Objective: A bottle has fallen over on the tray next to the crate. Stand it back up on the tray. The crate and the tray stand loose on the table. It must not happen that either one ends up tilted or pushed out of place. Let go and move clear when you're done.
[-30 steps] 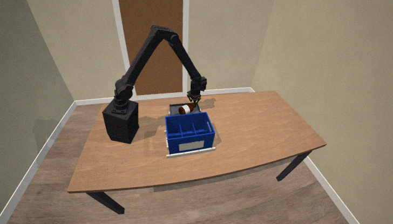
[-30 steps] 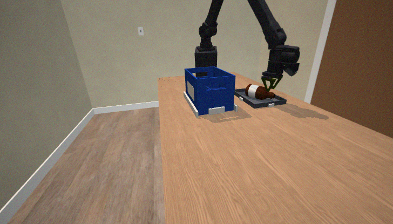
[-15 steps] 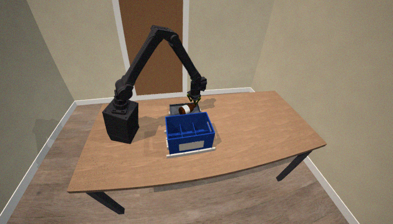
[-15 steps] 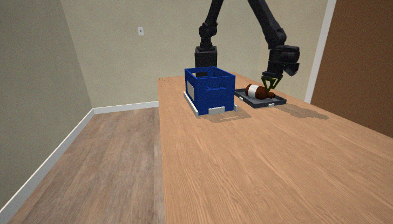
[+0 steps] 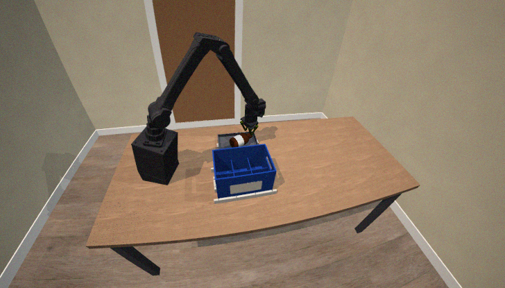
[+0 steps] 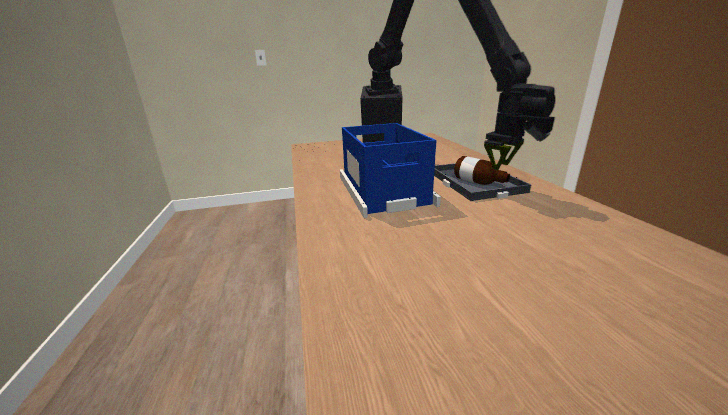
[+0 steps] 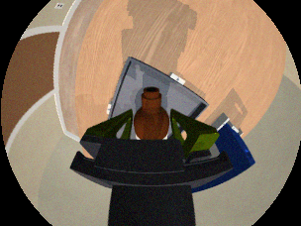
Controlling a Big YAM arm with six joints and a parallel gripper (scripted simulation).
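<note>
My hand is 40 mm past the brown bottle, 40 mm above it and 30 mm to the left of it. Round my hand: dark grey tray (70 mm behind, 60 mm below, 30 mm to the right); blue crate (330 mm to the right, 70 mm behind, 10 mm above).
</note>
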